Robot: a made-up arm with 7 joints. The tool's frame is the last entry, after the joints. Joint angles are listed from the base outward.
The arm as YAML. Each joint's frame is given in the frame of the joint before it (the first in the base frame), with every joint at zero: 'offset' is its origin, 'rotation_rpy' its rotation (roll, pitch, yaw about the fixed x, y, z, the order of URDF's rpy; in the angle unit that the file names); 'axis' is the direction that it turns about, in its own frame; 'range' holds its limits. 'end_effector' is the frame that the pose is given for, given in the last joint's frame.
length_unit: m
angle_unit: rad
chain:
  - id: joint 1
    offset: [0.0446, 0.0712, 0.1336]
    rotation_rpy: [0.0, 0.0, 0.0]
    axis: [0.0, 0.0, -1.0]
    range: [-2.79, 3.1]
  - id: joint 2
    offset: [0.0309, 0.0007, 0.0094]
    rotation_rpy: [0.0, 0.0, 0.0]
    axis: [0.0, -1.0, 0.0]
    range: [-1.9, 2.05]
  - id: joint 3
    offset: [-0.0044, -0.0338, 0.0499]
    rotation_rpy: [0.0, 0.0, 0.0]
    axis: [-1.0, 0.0, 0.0]
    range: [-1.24, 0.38]
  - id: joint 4
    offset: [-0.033, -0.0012, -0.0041]
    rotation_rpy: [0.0, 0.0, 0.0]
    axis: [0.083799, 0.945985, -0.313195]
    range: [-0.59, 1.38]
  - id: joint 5
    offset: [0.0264, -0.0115, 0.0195]
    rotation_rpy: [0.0, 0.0, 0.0]
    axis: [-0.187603, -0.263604, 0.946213]
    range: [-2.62, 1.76]
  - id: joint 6
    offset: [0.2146, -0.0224, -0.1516]
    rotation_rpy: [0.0, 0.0, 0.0]
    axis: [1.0, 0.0, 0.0]
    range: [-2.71, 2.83]
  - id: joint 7
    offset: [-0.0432, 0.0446, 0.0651]
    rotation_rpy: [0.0, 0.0, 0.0]
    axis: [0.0, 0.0, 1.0]
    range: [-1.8, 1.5]
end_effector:
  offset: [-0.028, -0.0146, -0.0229]
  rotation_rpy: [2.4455, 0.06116, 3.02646]
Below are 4 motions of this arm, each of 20 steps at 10 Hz.
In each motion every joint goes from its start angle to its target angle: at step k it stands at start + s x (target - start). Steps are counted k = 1, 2, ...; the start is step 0. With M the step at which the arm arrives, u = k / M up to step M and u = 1 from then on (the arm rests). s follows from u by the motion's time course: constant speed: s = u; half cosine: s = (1 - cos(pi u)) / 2; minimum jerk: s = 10 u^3 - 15 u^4 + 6 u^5.
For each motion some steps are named. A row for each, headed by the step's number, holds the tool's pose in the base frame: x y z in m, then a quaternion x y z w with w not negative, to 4 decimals.
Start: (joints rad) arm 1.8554 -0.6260 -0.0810 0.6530 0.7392 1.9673 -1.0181
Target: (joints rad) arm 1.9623 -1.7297 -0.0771 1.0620 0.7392 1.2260 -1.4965
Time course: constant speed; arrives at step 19
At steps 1, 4, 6, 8, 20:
1: -0.0022 0.0525 -0.0155 -0.4035 0.5473 -0.7327 0.0275
4: 0.0099 0.0832 -0.0070 -0.4119 0.6070 -0.6683 0.1239
6: 0.0187 0.1016 0.0022 -0.4094 0.6390 -0.6223 0.1918
8: 0.0279 0.1180 0.0140 -0.4005 0.6642 -0.5744 0.2616
20: 0.0764 0.1627 0.1106 -0.2459 0.6631 -0.3027 0.6389

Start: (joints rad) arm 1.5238 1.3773 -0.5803 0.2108 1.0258 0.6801 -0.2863
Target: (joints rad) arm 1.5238 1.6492 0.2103 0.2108 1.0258 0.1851 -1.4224
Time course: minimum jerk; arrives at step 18
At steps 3, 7, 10, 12, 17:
3: 0.1226 0.0536 0.2472 -0.0640 0.8535 0.1084 0.5057
7: 0.1246 0.0452 0.2317 0.1178 0.7949 0.0140 0.5950
10: 0.1271 0.0270 0.2180 0.2746 0.6517 -0.1085 0.6987
12: 0.1264 0.0108 0.2133 0.3339 0.5321 -0.1832 0.7561
17: 0.1213 -0.0105 0.2124 0.3634 0.3793 -0.2608 0.8100

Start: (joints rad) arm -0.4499 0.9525 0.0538 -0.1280 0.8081 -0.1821 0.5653
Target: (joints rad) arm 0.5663 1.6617 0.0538 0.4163 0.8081 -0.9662 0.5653
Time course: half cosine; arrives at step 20
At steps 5, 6, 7, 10, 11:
5: 0.1362 0.1615 0.2385 -0.6090 0.6557 -0.2084 0.3946
6: 0.1424 0.1552 0.2374 -0.5699 0.6765 -0.2357 0.4025
7: 0.1489 0.1477 0.2362 -0.5247 0.6971 -0.2666 0.4094
10: 0.1679 0.1188 0.2334 -0.3633 0.7458 -0.3716 0.4168
11: 0.1730 0.1076 0.2328 -0.3057 0.7546 -0.4072 0.4138

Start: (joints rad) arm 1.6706 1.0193 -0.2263 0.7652 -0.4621 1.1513 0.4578
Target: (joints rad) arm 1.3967 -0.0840 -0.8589 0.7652 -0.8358 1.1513 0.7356
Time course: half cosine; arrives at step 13
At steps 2, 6, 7, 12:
2: -0.0664 -0.0446 0.0144 0.2913 0.2962 0.4006 0.8166
6: -0.0127 0.0202 -0.0302 0.3911 0.1594 0.5379 0.7296
7: 0.0013 0.0482 -0.0339 0.4245 0.1127 0.5695 0.6948
12: 0.0345 0.1516 0.0002 0.5462 -0.0552 0.6301 0.5492

